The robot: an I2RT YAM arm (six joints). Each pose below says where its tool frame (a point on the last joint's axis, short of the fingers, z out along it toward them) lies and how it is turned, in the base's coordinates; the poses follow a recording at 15 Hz.
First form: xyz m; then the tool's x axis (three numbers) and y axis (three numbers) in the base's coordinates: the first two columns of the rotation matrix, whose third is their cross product.
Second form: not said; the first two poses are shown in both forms.
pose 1, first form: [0.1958 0.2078 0.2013 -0.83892 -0.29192 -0.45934 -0.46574 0.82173 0.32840]
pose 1, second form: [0.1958 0.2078 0.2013 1.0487 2.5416 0.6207]
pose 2, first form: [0.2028 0.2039 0.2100 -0.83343 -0.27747 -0.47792 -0.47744 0.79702 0.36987]
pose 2, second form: [0.2028 0.2039 0.2100 1.0923 2.4927 0.6586]
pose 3, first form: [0.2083 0.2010 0.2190 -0.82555 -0.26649 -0.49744 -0.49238 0.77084 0.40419]
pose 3, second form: [0.2083 0.2010 0.2190 1.1261 2.4459 0.6823]
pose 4, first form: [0.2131 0.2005 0.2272 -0.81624 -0.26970 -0.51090 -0.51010 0.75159 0.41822]
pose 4, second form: [0.2131 0.2005 0.2272 1.1475 2.4204 0.6860]
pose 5, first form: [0.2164 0.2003 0.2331 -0.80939 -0.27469 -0.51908 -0.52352 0.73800 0.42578]
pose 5, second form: [0.2164 0.2003 0.2331 1.1632 2.4055 0.6870]
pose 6, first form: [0.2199 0.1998 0.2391 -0.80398 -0.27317 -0.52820 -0.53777 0.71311 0.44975]
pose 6, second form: [0.2199 0.1998 0.2391 1.1962 2.3749 0.7054]
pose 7, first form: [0.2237 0.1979 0.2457 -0.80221 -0.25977 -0.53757 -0.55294 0.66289 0.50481]
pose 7, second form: [0.2237 0.1979 0.2457 1.2604 2.3123 0.7540]
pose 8, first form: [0.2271 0.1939 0.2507 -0.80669 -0.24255 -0.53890 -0.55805 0.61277 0.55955]
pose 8, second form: [0.2271 0.1939 0.2507 1.3177 2.2519 0.8042]
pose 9, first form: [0.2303 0.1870 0.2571 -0.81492 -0.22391 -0.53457 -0.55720 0.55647 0.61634]
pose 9, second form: [0.2303 0.1870 0.2571 1.3741 2.1874 0.8563]
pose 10, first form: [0.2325 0.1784 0.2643 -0.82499 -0.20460 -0.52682 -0.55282 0.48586 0.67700]
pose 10, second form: [0.2325 0.1784 0.2643 1.4335 2.1106 0.9095]
